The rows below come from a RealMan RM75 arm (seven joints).
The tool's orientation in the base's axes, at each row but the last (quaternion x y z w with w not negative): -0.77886, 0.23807, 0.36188, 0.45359; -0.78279, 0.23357, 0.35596, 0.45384; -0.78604, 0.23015, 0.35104, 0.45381; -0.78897, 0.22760, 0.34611, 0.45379; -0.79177, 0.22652, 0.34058, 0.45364; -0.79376, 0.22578, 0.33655, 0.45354; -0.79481, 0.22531, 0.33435, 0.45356; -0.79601, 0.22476, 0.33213, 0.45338; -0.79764, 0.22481, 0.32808, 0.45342; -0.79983, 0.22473, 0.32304, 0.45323; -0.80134, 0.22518, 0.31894, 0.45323
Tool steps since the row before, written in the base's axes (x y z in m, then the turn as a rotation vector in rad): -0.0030, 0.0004, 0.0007, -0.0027, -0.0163, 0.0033; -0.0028, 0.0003, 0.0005, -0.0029, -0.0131, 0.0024; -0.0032, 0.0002, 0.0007, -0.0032, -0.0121, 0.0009; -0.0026, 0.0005, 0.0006, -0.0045, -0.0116, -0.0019; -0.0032, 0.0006, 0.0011, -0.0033, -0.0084, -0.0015; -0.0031, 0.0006, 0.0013, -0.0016, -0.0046, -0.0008; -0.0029, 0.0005, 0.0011, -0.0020, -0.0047, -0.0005; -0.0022, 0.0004, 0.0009, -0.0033, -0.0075, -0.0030; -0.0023, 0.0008, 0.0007, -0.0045, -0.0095, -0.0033; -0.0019, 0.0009, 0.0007, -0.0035, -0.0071, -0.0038; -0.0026, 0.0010, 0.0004, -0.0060, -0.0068, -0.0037
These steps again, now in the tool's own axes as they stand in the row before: -0.0024, 0.0015, 0.0012, -0.0036, 0.0079, -0.0145; -0.0022, 0.0015, 0.0011, -0.0031, 0.0070, -0.0113; -0.0026, 0.0017, 0.0010, -0.0022, 0.0075, -0.0098; -0.0022, 0.0012, 0.0011, -0.0010, 0.0097, -0.0079; -0.0030, 0.0012, 0.0012, -0.0007, 0.0071, -0.0057; -0.0031, 0.0010, 0.0011, -0.0002, 0.0038, -0.0032; -0.0028, 0.0010, 0.0010, -0.0007, 0.0039, -0.0033; -0.0022, 0.0007, 0.0007, 0.0004, 0.0076, -0.0044; -0.0021, 0.0007, 0.0012, -0.0001, 0.0095, -0.0056; -0.0019, 0.0004, 0.0011, 0.0008, 0.0080, -0.0036; -0.0022, 0.0010, 0.0015, -0.0010, 0.0094, -0.0026
